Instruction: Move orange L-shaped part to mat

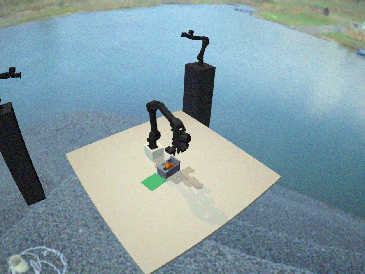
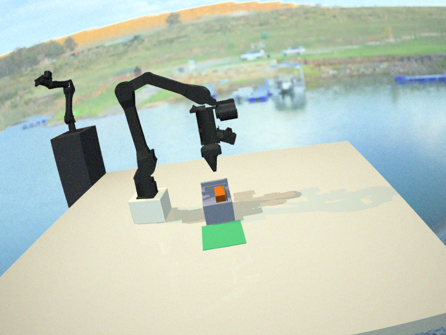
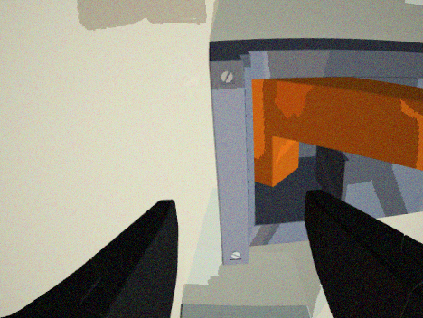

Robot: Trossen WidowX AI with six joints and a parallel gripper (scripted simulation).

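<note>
The orange L-shaped part lies 50 mm to the right of my gripper tip and 90 mm below it. Round my gripper tip: green mat (30 mm ahead, 220 mm to the right, 140 mm below).
</note>
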